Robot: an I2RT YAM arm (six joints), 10 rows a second.
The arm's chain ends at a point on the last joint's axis. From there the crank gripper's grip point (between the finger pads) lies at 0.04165 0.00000 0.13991 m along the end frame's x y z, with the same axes.
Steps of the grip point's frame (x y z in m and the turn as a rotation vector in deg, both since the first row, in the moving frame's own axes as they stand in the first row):
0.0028, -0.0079, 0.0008, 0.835, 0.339, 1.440
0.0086, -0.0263, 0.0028, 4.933, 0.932, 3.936
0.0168, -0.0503, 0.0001, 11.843, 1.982, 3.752
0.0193, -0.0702, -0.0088, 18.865, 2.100, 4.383
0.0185, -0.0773, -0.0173, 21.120, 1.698, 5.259
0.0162, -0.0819, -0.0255, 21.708, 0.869, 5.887
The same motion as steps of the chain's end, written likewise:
0.0020, -0.0069, 0.0011, 0.835, 0.339, 1.440
0.0060, -0.0172, 0.0039, 4.933, 0.932, 3.936
0.0112, -0.0246, 0.0043, 11.843, 1.982, 3.752
0.0127, -0.0286, -0.0002, 18.865, 2.100, 4.383
0.0123, -0.0311, -0.0073, 21.120, 1.698, 5.259
0.0117, -0.0346, -0.0158, 21.708, 0.869, 5.887

